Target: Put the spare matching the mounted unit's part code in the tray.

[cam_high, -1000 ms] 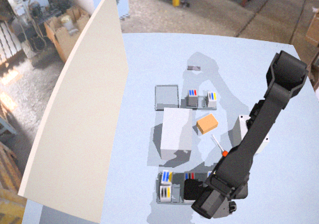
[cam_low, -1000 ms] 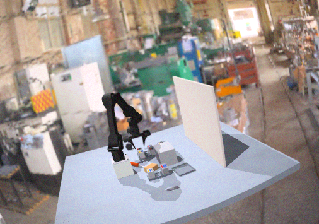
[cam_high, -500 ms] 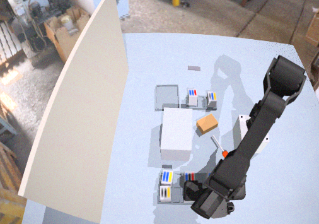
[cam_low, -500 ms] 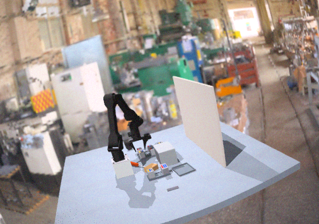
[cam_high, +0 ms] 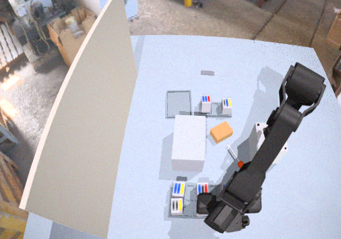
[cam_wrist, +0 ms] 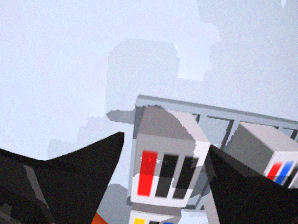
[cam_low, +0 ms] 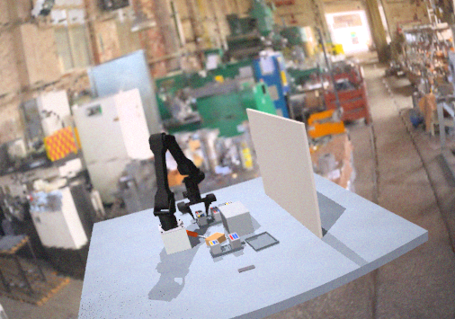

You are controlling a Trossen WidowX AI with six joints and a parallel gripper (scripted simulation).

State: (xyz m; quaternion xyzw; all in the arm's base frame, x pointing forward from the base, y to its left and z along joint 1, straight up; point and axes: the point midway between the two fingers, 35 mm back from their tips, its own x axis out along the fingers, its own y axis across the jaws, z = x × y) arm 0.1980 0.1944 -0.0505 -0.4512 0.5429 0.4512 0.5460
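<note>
Right now my gripper tip is 20 mm below the grey spare block. The rest, counted from my gripper tip: cardboard box 40 mm behind, 280 mm to the right; then black tape roll 20 mm behind, 200 mm to the left, 10 mm above; then mounted unit 80 mm ahead, 230 mm to the right, 30 mm above.
</note>
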